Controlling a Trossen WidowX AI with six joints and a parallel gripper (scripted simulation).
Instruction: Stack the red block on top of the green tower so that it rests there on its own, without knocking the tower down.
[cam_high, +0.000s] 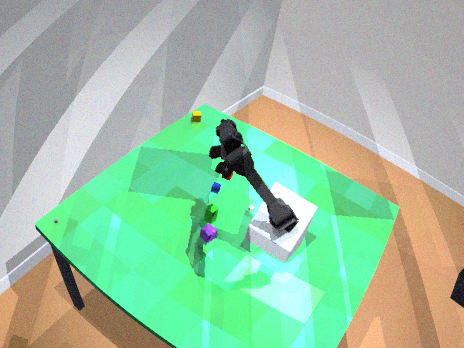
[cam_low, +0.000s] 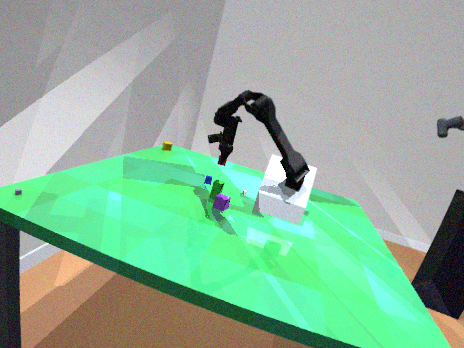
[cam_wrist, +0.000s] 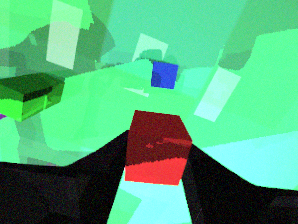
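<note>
My gripper tip is 23 cm to the right of the purple block, 13 cm past it and 9 cm above it. The rest, counted from my gripper tip: tiny white cube: 14 cm behind, 11 cm below, 3 cm to the right; then red block: 1 cm above; then blue block: 10 cm below, 4 cm ahead, 1 cm to the left.
</note>
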